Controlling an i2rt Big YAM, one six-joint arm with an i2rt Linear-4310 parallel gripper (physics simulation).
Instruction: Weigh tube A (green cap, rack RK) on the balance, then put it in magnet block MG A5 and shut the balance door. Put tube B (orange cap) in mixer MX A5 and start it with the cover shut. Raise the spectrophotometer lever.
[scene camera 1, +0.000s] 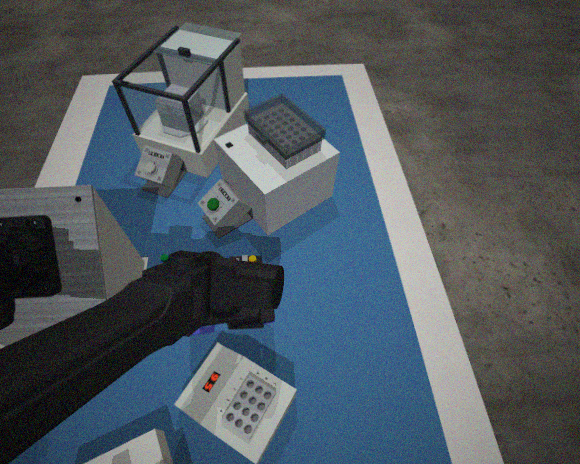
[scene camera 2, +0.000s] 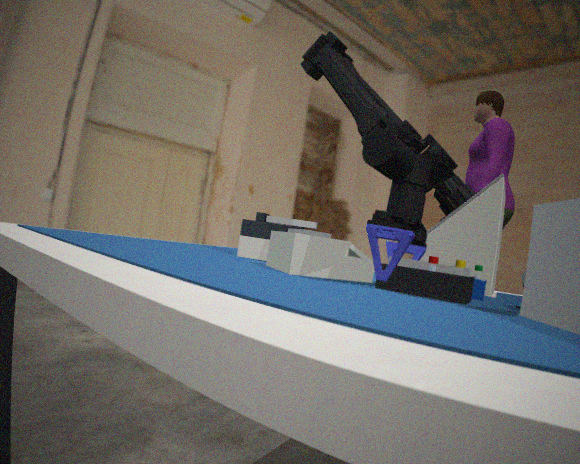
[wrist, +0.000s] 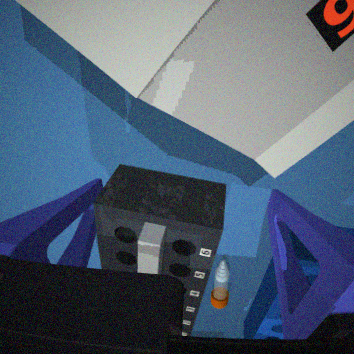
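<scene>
Gripper visible at (scene camera 2: 388, 283), (scene camera 1: 240, 324) and (wrist: 185, 192). Dark cover at (scene camera 1: 289, 129); balance at (scene camera 1: 187, 89).
</scene>
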